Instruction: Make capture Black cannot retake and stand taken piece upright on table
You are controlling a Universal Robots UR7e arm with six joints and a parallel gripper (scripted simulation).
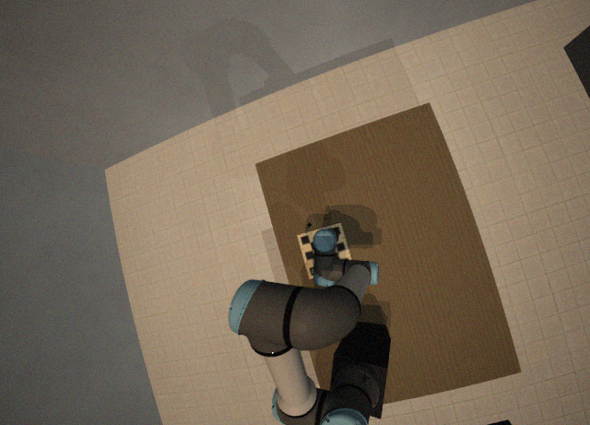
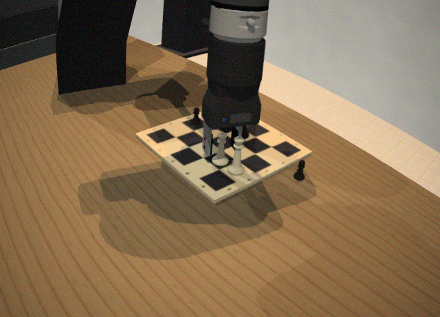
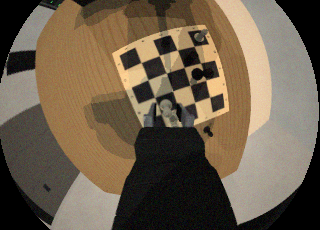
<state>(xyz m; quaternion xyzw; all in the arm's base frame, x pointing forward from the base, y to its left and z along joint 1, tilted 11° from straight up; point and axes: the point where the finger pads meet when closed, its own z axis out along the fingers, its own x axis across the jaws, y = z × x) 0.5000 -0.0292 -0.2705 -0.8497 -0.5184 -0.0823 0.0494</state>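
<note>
Right now the white queen is 1 cm below my hand. Round my hand: white king 3 cm ahead, 1 cm below; then chessboard 5 cm to the left, 4 cm below, 4 cm behind; then tall black piece 9 cm to the left, 3 cm behind, 1 cm below.
</note>
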